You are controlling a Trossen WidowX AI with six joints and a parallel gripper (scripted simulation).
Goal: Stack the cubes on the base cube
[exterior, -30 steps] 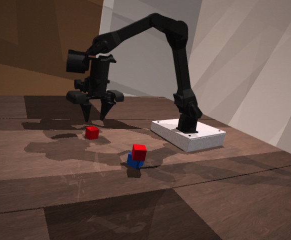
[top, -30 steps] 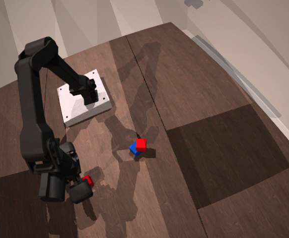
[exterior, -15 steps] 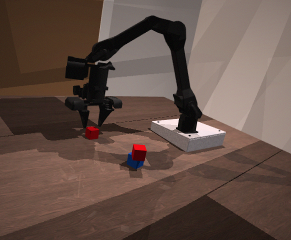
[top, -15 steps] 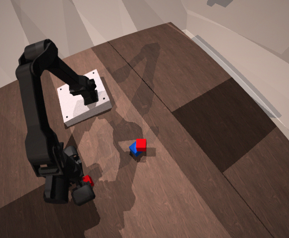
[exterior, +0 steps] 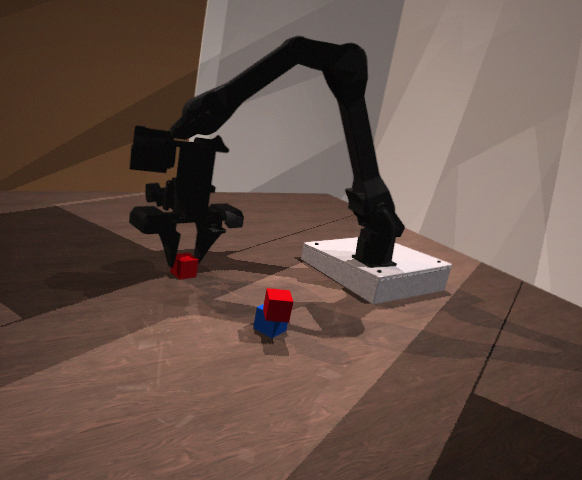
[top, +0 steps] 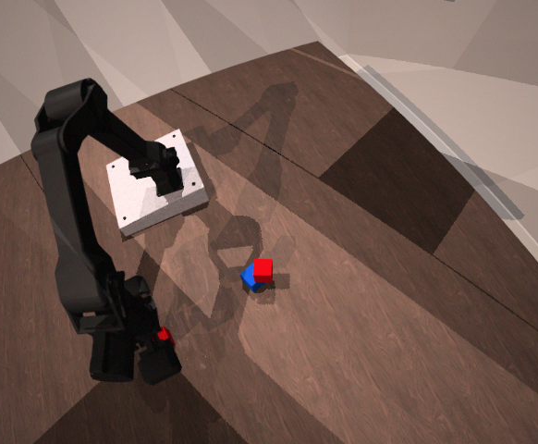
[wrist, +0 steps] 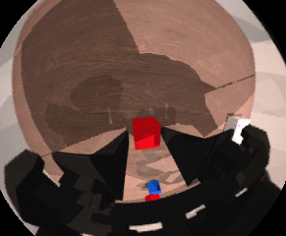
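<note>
The red cube is 220 mm to the left of my gripper tip, 70 mm behind it and 30 mm above it. Also, from my gripper tip: blue base cube (200 mm to the left, 80 mm behind).
</note>
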